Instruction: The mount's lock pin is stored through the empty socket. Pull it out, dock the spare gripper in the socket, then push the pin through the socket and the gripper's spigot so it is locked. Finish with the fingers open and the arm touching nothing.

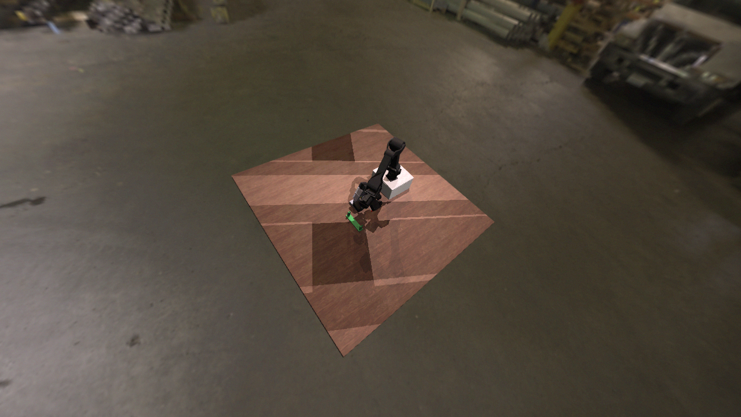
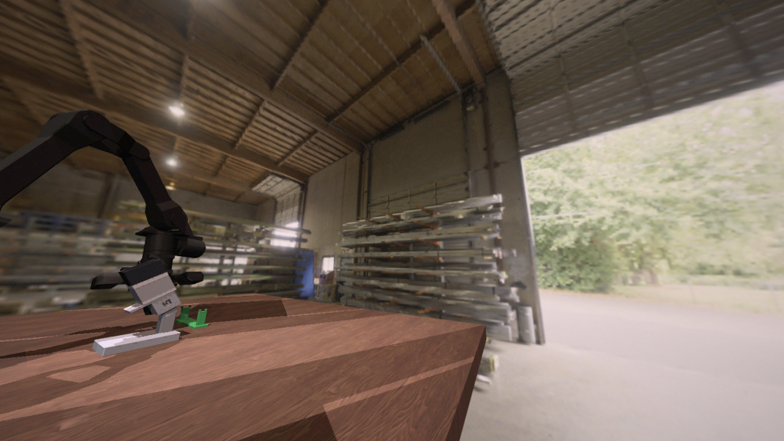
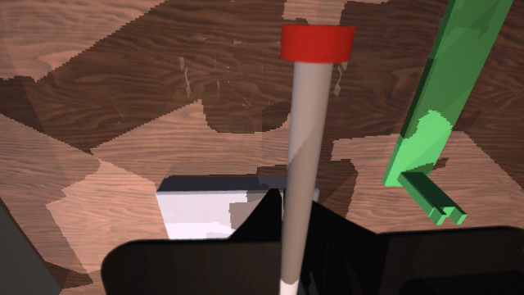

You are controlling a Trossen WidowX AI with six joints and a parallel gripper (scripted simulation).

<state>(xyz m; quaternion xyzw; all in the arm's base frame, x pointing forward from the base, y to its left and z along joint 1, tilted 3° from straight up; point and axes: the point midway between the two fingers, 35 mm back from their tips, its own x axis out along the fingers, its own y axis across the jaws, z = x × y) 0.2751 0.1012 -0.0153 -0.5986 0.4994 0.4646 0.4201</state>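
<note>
Now: gripper tip 60 mm to the left of the mount. The rest, counted from my gripper tip: spare gripper: 20 mm behind, 70 mm to the right, 70 mm above; green cradle: 100 mm ahead, 50 mm to the left, 20 mm below.
</note>
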